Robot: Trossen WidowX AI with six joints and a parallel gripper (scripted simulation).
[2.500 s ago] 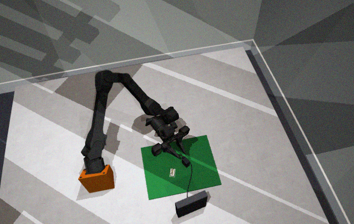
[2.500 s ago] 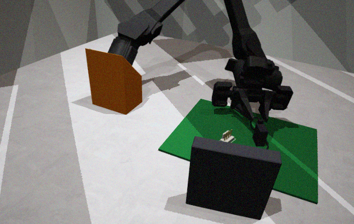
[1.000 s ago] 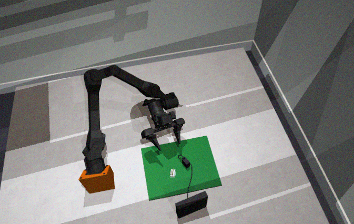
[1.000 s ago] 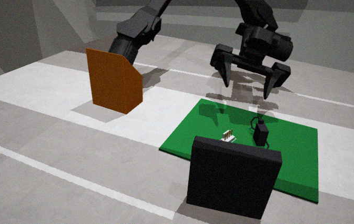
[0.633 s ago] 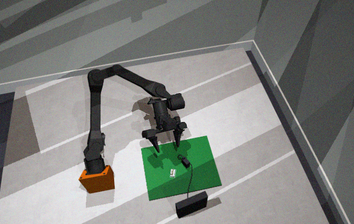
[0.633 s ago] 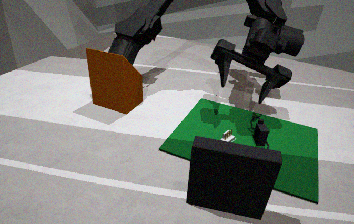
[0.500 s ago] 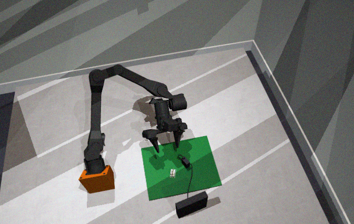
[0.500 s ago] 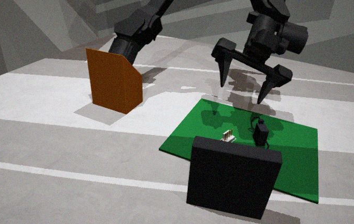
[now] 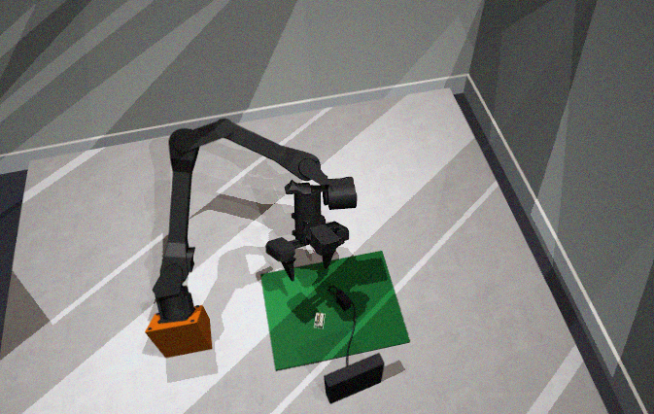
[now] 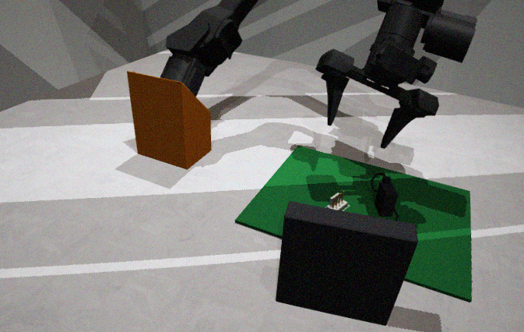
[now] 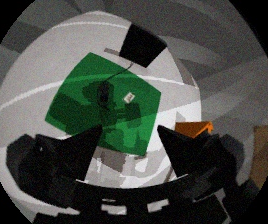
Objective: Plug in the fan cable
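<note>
The black plug is 7 cm ahead of my gripper tip, 6 cm below it and 4 cm to the right of it. From my gripper tip the other things lie so: green board: 10 cm below, 5 cm to the right, 5 cm ahead; then black fan box: 23 cm to the right, 8 cm ahead, 2 cm below.
</note>
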